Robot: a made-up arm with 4 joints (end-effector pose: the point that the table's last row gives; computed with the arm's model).
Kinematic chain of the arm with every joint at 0, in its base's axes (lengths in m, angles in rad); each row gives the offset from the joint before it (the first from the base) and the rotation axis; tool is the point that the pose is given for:
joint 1: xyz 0 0 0.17 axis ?
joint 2: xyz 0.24 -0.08 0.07 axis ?
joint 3: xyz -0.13 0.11 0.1 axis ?
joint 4: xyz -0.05 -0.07 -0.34 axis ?
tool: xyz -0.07 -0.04 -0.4
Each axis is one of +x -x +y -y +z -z.
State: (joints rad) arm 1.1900 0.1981 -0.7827 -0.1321
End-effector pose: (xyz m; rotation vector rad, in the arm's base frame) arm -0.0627 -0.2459 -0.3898 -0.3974 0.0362 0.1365
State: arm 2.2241 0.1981 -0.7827 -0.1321
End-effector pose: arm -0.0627 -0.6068 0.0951 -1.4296 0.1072 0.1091
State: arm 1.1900 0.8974 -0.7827 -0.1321
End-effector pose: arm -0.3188 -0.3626 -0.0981 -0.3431 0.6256 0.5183
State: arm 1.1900 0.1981 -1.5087 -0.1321
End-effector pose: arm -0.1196 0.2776 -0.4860 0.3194 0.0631 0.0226
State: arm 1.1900 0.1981 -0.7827 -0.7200
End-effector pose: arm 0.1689 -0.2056 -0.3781 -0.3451 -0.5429 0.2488
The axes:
joint 1: -x
joint 2: +z
joint 3: -x
joint 4: +y

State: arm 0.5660 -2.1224 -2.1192 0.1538
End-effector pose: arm 1.0718 0.0515 0.6750 0.8956 -2.0653 -0.4292
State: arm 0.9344 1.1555 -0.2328 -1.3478
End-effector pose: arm 0.2109 -0.1859 -0.1483 0.1274 -0.5481 1.1482
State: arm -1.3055 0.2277 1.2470 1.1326
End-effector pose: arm -0.2386 -0.2714 -0.3244 0.0141 0.9139 0.0900
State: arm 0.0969 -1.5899 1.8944 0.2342
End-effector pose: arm -0.2842 0.3182 0.6424 -1.4023 1.5805 -1.3451
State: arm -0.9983 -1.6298 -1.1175 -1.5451
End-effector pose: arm 0.6660 -0.0804 -0.1632 -0.2194 -0.7392 -2.6051
